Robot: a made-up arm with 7 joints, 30 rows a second.
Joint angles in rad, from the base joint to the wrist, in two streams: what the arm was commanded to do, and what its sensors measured. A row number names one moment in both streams.
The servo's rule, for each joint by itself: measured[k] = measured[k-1] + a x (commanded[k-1-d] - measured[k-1]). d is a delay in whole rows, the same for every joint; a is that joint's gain. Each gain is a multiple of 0.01, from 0.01 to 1. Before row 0 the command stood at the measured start. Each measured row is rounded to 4 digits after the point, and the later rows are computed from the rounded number. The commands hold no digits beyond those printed.
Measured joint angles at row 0:
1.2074, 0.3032, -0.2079, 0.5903, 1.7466, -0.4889, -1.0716
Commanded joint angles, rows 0 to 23:
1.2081, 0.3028, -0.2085, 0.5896, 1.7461, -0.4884, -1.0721
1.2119, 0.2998, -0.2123, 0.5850, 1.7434, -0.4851, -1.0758
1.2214, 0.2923, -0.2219, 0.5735, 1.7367, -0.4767, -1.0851
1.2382, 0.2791, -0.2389, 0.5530, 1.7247, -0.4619, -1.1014
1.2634, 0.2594, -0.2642, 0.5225, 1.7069, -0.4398, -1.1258
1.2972, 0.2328, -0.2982, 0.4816, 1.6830, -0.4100, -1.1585
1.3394, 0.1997, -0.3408, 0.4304, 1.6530, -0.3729, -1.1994
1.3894, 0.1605, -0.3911, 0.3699, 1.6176, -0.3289, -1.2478
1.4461, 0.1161, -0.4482, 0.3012, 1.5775, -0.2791, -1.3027
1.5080, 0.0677, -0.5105, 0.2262, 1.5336, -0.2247, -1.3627
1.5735, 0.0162, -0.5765, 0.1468, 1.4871, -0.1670, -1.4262
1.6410, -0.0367, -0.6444, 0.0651, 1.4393, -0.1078, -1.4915
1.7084, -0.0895, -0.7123, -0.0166, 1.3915, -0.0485, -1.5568
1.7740, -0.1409, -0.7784, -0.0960, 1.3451, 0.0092, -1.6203
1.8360, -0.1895, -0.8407, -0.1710, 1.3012, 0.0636, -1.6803
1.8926, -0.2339, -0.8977, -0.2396, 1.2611, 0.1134, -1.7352
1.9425, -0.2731, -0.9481, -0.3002, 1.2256, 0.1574, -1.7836
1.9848, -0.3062, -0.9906, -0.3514, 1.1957, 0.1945, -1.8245
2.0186, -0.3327, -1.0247, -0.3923, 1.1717, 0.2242, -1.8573
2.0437, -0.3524, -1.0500, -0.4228, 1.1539, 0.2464, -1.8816
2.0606, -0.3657, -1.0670, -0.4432, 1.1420, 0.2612, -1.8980
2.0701, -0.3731, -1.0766, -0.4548, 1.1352, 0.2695, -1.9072
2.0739, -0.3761, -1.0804, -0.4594, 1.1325, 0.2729, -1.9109
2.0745, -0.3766, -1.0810, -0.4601, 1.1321, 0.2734, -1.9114
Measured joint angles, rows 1 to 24:
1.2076, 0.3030, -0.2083, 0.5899, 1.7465, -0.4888, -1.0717
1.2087, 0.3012, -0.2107, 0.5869, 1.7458, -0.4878, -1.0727
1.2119, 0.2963, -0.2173, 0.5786, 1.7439, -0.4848, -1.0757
1.2185, 0.2868, -0.2300, 0.5627, 1.7399, -0.4786, -1.0819
1.2297, 0.2717, -0.2502, 0.5378, 1.7330, -0.4681, -1.0924
1.2466, 0.2503, -0.2785, 0.5030, 1.7225, -0.4524, -1.1083
1.2698, 0.2225, -0.3153, 0.4580, 1.7079, -0.4309, -1.1302
1.2997, 0.1884, -0.3600, 0.4034, 1.6889, -0.4034, -1.1584
1.3363, 0.1486, -0.4120, 0.3400, 1.6655, -0.3698, -1.1930
1.3792, 0.1041, -0.4701, 0.2694, 1.6378, -0.3306, -1.2337
1.4278, 0.0558, -0.5329, 0.1934, 1.6062, -0.2864, -1.2799
1.4811, 0.0049, -0.5987, 0.1139, 1.5712, -0.2382, -1.3307
1.5379, -0.0470, -0.6657, 0.0330, 1.5335, -0.1870, -1.3850
1.5969, -0.0986, -0.7322, -0.0470, 1.4939, -0.1340, -1.4415
1.6567, -0.1486, -0.7962, -0.1239, 1.4534, -0.0806, -1.4988
1.7157, -0.1955, -0.8561, -0.1956, 1.4130, -0.0282, -1.5555
1.7724, -0.2382, -0.9104, -0.2605, 1.3736, 0.0219, -1.6102
1.8255, -0.2756, -0.9577, -0.3169, 1.3362, 0.0685, -1.6616
1.8738, -0.3070, -0.9972, -0.3636, 1.3017, 0.1105, -1.7086
1.9163, -0.3320, -1.0284, -0.4003, 1.2707, 0.1472, -1.7501
1.9524, -0.3505, -1.0512, -0.4269, 1.2437, 0.1780, -1.7856
1.9818, -0.3629, -1.0662, -0.4442, 1.2209, 0.2027, -1.8148
2.0048, -0.3702, -1.0746, -0.4536, 1.2023, 0.2217, -1.8379
2.0222, -0.3737, -1.0784, -0.4576, 1.1876, 0.2357, -1.8555
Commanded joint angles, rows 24 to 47:
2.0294, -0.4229, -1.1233, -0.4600, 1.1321, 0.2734, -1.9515
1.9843, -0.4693, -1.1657, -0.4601, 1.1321, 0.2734, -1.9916
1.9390, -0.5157, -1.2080, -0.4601, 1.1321, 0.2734, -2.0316
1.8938, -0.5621, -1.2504, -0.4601, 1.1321, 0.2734, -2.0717
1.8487, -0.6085, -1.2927, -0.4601, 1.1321, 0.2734, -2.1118
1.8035, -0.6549, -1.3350, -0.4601, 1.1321, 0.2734, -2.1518
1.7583, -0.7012, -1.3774, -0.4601, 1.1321, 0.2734, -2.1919
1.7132, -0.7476, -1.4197, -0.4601, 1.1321, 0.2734, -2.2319
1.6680, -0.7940, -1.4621, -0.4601, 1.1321, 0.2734, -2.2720
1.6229, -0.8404, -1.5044, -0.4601, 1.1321, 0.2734, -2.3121
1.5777, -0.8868, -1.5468, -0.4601, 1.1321, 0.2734, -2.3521
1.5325, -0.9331, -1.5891, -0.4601, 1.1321, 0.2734, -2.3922
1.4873, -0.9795, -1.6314, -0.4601, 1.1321, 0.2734, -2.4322
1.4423, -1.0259, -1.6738, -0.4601, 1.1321, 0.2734, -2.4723
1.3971, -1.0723, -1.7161, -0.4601, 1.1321, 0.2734, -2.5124
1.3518, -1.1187, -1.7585, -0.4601, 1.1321, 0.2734, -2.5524
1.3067, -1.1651, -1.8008, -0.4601, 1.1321, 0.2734, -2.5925
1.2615, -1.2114, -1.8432, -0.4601, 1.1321, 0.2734, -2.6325
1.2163, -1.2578, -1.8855, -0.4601, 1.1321, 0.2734, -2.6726
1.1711, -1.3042, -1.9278, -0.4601, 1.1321, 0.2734, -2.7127
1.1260, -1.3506, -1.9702, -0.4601, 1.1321, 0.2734, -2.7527
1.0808, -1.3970, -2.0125, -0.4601, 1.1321, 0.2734, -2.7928
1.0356, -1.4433, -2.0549, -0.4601, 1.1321, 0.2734, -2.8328
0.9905, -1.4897, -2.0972, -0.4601, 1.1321, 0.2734, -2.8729
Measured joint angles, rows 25 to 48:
2.0240, -0.4008, -1.1049, -0.4591, 1.1759, 0.2459, -1.8785
2.0141, -0.4385, -1.1408, -0.4597, 1.1667, 0.2533, -1.9056
1.9953, -0.4810, -1.1804, -0.4599, 1.1594, 0.2587, -1.9358
1.9699, -0.5256, -1.2217, -0.4600, 1.1537, 0.2627, -1.9684
1.9396, -0.5712, -1.2636, -0.4601, 1.1492, 0.2656, -2.0028
1.9056, -0.6172, -1.3057, -0.4601, 1.1456, 0.2677, -2.0386
1.8688, -0.6634, -1.3480, -0.4601, 1.1428, 0.2692, -2.0754
1.8299, -0.7097, -1.3903, -0.4601, 1.1406, 0.2703, -2.1130
1.7894, -0.7561, -1.4327, -0.4601, 1.1388, 0.2711, -2.1512
1.7478, -0.8025, -1.4750, -0.4601, 1.1374, 0.2717, -2.1898
1.7053, -0.8489, -1.5174, -0.4601, 1.1363, 0.2722, -2.2288
1.6621, -0.8952, -1.5597, -0.4601, 1.1354, 0.2725, -2.2680
1.6184, -0.9416, -1.6020, -0.4601, 1.1347, 0.2727, -2.3074
1.5744, -0.9880, -1.6444, -0.4601, 1.1342, 0.2729, -2.3470
1.5301, -1.0344, -1.6867, -0.4601, 1.1338, 0.2730, -2.3867
1.4855, -1.0808, -1.7291, -0.4601, 1.1334, 0.2731, -2.4265
1.4408, -1.1272, -1.7714, -0.4601, 1.1331, 0.2732, -2.4663
1.3960, -1.1735, -1.8138, -0.4601, 1.1329, 0.2733, -2.5062
1.3511, -1.2199, -1.8561, -0.4601, 1.1327, 0.2733, -2.5461
1.3061, -1.2663, -1.8984, -0.4601, 1.1326, 0.2733, -2.5861
1.2611, -1.3127, -1.9408, -0.4601, 1.1325, 0.2733, -2.6261
1.2160, -1.3591, -1.9831, -0.4601, 1.1324, 0.2733, -2.6661
1.1709, -1.4054, -2.0255, -0.4601, 1.1323, 0.2733, -2.7061
1.1258, -1.4518, -2.0678, -0.4601, 1.1323, 0.2733, -2.7461

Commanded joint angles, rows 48 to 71:
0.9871, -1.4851, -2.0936, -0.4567, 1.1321, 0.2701, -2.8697
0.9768, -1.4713, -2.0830, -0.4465, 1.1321, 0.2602, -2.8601
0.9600, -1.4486, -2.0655, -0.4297, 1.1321, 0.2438, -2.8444
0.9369, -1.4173, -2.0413, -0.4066, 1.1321, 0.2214, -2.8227
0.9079, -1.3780, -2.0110, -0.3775, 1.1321, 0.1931, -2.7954
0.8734, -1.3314, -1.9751, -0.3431, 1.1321, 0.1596, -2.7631
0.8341, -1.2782, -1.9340, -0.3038, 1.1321, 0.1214, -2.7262
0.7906, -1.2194, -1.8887, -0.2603, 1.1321, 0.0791, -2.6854
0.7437, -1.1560, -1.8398, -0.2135, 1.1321, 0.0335, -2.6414
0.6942, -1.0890, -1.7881, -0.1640, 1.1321, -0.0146, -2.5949
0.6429, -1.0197, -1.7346, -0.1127, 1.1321, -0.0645, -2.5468
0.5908, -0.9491, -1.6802, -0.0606, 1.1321, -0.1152, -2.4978
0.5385, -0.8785, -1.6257, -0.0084, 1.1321, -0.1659, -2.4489
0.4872, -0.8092, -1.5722, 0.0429, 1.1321, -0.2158, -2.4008
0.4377, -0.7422, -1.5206, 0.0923, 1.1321, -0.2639, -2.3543
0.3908, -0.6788, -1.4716, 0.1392, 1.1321, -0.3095, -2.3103
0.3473, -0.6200, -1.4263, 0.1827, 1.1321, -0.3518, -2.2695
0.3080, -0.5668, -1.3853, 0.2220, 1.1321, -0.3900, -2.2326
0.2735, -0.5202, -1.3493, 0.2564, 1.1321, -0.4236, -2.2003
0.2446, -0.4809, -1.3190, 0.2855, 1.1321, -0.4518, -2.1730
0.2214, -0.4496, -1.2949, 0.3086, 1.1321, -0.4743, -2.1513
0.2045, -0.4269, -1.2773, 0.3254, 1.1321, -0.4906, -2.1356
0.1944, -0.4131, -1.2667, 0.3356, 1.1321, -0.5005, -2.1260
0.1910, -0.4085, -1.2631, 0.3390, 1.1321, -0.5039, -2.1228
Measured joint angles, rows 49 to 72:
1.0911, -1.4701, -2.0830, -0.4580, 1.1323, 0.2724, -2.7758
1.0625, -1.4708, -2.0830, -0.4509, 1.1323, 0.2691, -2.7960
1.0369, -1.4586, -2.0727, -0.4378, 1.1323, 0.2623, -2.8076
1.0119, -1.4359, -2.0542, -0.4185, 1.1323, 0.2513, -2.8112
0.9859, -1.4041, -2.0287, -0.3931, 1.1323, 0.2356, -2.8074
0.9578, -1.3641, -1.9971, -0.3621, 1.1323, 0.2151, -2.7968
0.9269, -1.3169, -1.9599, -0.3260, 1.1323, 0.1898, -2.7799
0.8928, -1.2633, -1.9179, -0.2853, 1.1323, 0.1599, -2.7572
0.8555, -1.2043, -1.8718, -0.2408, 1.1323, 0.1258, -2.7294
0.8152, -1.1409, -1.8224, -0.1932, 1.1323, 0.0879, -2.6971
0.7721, -1.0742, -1.7706, -0.1433, 1.1323, 0.0468, -2.6610
0.7268, -1.0054, -1.7173, -0.0920, 1.1323, 0.0031, -2.6218
0.6797, -0.9356, -1.6633, -0.0402, 1.1323, -0.0425, -2.5803
0.6316, -0.8661, -1.6096, 0.0113, 1.1323, -0.0893, -2.5372
0.5831, -0.7980, -1.5571, 0.0615, 1.1323, -0.1364, -2.4933
0.5350, -0.7324, -1.5067, 0.1097, 1.1323, -0.1831, -2.4494
0.4881, -0.6706, -1.4593, 0.1550, 1.1323, -0.2286, -2.4062
0.4431, -0.6135, -1.4156, 0.1965, 1.1323, -0.2722, -2.3645
0.4007, -0.5622, -1.3765, 0.2336, 1.1323, -0.3131, -2.3251
0.3617, -0.5175, -1.3426, 0.2658, 1.1323, -0.3505, -2.2886
0.3266, -0.4802, -1.3145, 0.2923, 1.1323, -0.3839, -2.2556
0.2961, -0.4509, -1.2926, 0.3128, 1.1323, -0.4127, -2.2268
0.2707, -0.4301, -1.2773, 0.3269, 1.1323, -0.4364, -2.2026
0.2508, -0.4182, -1.2689, 0.3344, 1.1323, -0.4546, -2.1834

